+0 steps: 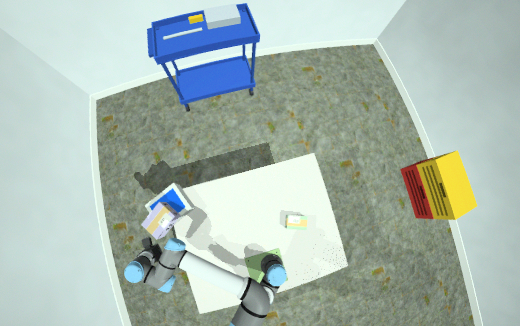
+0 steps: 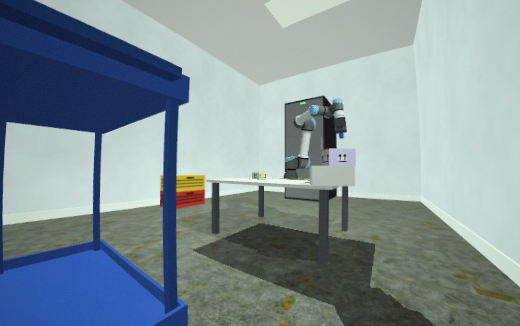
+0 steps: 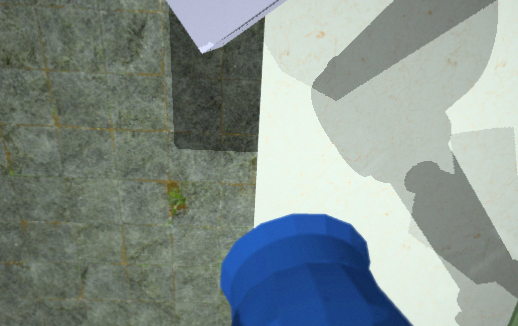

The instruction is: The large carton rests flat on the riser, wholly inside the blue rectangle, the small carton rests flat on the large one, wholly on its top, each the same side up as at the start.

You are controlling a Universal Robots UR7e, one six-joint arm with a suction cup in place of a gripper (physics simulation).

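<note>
The large carton point(image 1: 159, 221) point(image 2: 345, 157) point(image 3: 215, 20), lavender with an orange-yellow band, sits on the pale riser point(image 1: 188, 201) point(image 2: 332, 176). It looks level, but it reaches past the riser's edge on the arm's side and lies partly outside the blue rectangle point(image 1: 173, 199). The small carton point(image 1: 296, 222) point(image 2: 259, 175), green and orange with a white label, stands on the white table point(image 1: 240, 195) point(image 3: 300, 155), well away from the riser. My gripper point(image 2: 341, 135) point(image 3: 295, 240), a blue suction cup, is open and empty. It hangs above and beside the large carton, apart from it.
The arm stands on a green plate point(image 1: 256, 263) on the table. A blue cart point(image 1: 215, 80) point(image 2: 171, 200) stands beyond the table. Yellow point(image 1: 452, 187) point(image 2: 189, 181) and red point(image 1: 415, 192) point(image 2: 185, 198) crates stand to one side. A dark cabinet point(image 2: 295, 142) is behind the arm.
</note>
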